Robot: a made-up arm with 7 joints. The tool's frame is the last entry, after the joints.
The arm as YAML. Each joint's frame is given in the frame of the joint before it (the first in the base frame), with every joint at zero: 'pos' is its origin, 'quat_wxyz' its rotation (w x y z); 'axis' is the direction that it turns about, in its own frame. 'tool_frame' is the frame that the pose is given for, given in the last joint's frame.
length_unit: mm
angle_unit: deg
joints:
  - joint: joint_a
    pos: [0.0, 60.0, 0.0]
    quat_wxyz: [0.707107, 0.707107, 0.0, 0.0]
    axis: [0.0, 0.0, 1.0]
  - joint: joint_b
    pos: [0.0, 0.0, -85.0]
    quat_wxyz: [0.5, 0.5, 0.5, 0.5]
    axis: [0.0, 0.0, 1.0]
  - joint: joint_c
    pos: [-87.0, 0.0, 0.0]
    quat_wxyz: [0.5, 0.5, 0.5, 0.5]
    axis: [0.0, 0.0, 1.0]
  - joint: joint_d
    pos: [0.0, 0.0, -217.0]
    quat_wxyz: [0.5, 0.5, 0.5, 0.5]
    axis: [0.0, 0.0, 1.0]
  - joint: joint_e
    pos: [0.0, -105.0, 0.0]
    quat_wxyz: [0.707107, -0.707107, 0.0, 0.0]
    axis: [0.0, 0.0, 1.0]
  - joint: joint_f
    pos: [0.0, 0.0, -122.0]
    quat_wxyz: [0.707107, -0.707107, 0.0, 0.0]
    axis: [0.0, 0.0, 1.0]
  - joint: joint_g
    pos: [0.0, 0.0, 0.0]
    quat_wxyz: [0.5, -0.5, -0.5, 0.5]
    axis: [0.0, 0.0, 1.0]
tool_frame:
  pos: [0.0, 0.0, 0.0]
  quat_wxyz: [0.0, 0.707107, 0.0, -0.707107]
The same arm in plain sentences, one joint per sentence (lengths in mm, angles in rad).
The arm has seven revolute joints in a row. What follows holds with every joint at zero, and every direction is one of the base frame's. Joint 1 is mounted 60 mm along +y from the base frame's origin and rotates about -y. Joint 2 is mounted 85 mm along +y from joint 1 and rotates about +x. Joint 3 is mounted 87 mm along -z from joint 2 and rotates about +z. Joint 4 is mounted 217 mm along -z from joint 3 and rotates about -y. Joint 5 is mounted 105 mm along -z from joint 4 and rotates about +z. Joint 6 is mounted 122 mm along -z from joint 5 and rotates about +y. Joint 7 is mounted at the same point as joint 6 and rotates about -x. The tool frame, which is the frame that the pose is given for, is mounted at the same point as joint 7; its axes are parallel to the base frame's.
